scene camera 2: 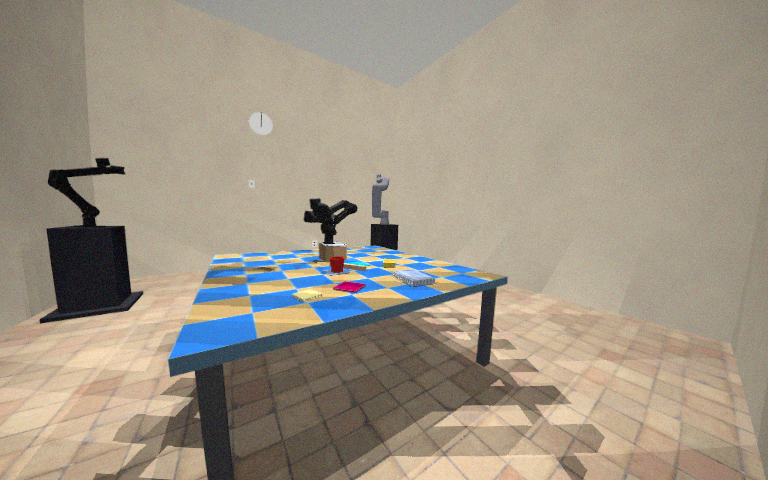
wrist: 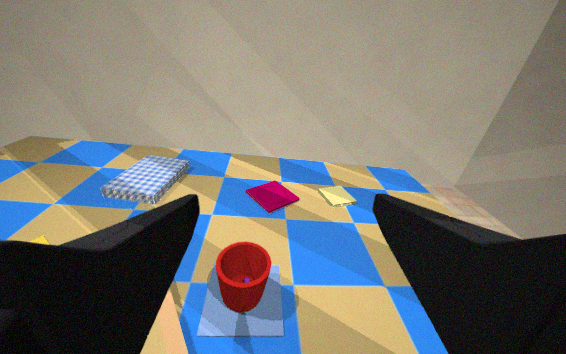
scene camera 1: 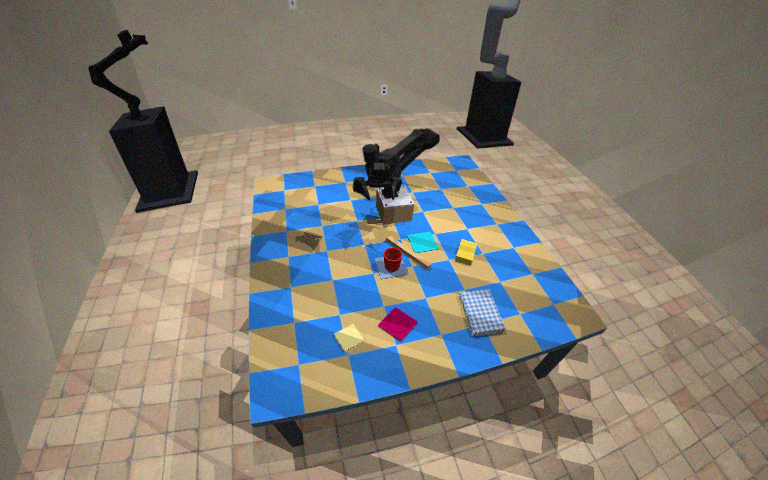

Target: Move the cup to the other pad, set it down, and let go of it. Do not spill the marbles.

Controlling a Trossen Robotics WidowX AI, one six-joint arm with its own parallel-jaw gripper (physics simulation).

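Places are measured from the arm's base along level axes (x ahead, y left, z up), in centimetres.
Pixels of known places: gripper, fingertip midpoint: point(scene camera 2: 325, 220) point(wrist: 287, 202) point(scene camera 1: 381, 199); arm's base at its link origin: point(scene camera 2: 328, 243) point(scene camera 1: 389, 193).
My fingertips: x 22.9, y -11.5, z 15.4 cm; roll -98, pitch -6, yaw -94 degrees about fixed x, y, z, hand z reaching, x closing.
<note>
For each thing: its middle in the pictures, then the offset to it from my fingertips. "*": a spot on its surface instead.
- red cup at the middle of its body: point(wrist: 243, 278) point(scene camera 1: 392, 260) point(scene camera 2: 337, 264) dy +1.8, dx +11.2, dz -22.1 cm
- small purple marble at the middle of its body: point(wrist: 246, 280) dy +1.2, dx +12.5, dz -24.4 cm
- flat magenta square at a spot on its surface: point(wrist: 273, 196) point(scene camera 1: 396, 320) point(scene camera 2: 348, 285) * dy -4.8, dx +36.3, dz -25.2 cm
- flat cyan square at a spot on its surface: point(scene camera 1: 423, 241) * dy +19.7, dx +1.2, dz -25.7 cm
- wooden stick at the middle of its body: point(wrist: 172, 332) point(scene camera 1: 407, 253) point(scene camera 2: 347, 267) dy +10.4, dx +6.1, dz -25.9 cm
- yellow block at the middle of its body: point(scene camera 1: 466, 251) point(scene camera 2: 389, 263) dy +34.6, dx +13.0, dz -24.5 cm
- checked cloth-like slab at the middle of its body: point(wrist: 151, 176) point(scene camera 1: 481, 311) point(scene camera 2: 412, 276) dy +26.1, dx +42.1, dz -24.7 cm
- pale yellow note pad at the middle of its body: point(wrist: 336, 195) point(scene camera 1: 349, 337) point(scene camera 2: 307, 294) dy -22.4, dx +38.2, dz -25.4 cm
A red cup point(scene camera 1: 392, 260) point(scene camera 2: 336, 264) point(wrist: 243, 297) stands upright on a pale blue-grey pad point(scene camera 1: 387, 275) point(wrist: 215, 322). A small purple marble point(wrist: 246, 280) shows inside the cup; the rest of its contents is hidden. A flat magenta square point(scene camera 1: 398, 323) point(scene camera 2: 349, 286) point(wrist: 273, 196) lies beyond the cup from the arm. A flat cyan square point(scene camera 1: 423, 241) lies nearer the arm's base. Which square is the other pad, I cannot tell. My gripper point(scene camera 1: 378, 195) point(wrist: 287, 202) is open and empty, above the table on the arm's side of the cup, apart from it.
A wooden stick point(scene camera 1: 408, 252) point(wrist: 172, 325) lies close beside the cup's pad. A yellow block point(scene camera 1: 466, 251) point(scene camera 2: 389, 263), a checked cloth-like slab point(scene camera 1: 481, 312) point(scene camera 2: 414, 277) point(wrist: 147, 177) and a pale yellow note pad point(scene camera 1: 348, 337) point(scene camera 2: 307, 295) point(wrist: 337, 196) also lie on the table.
</note>
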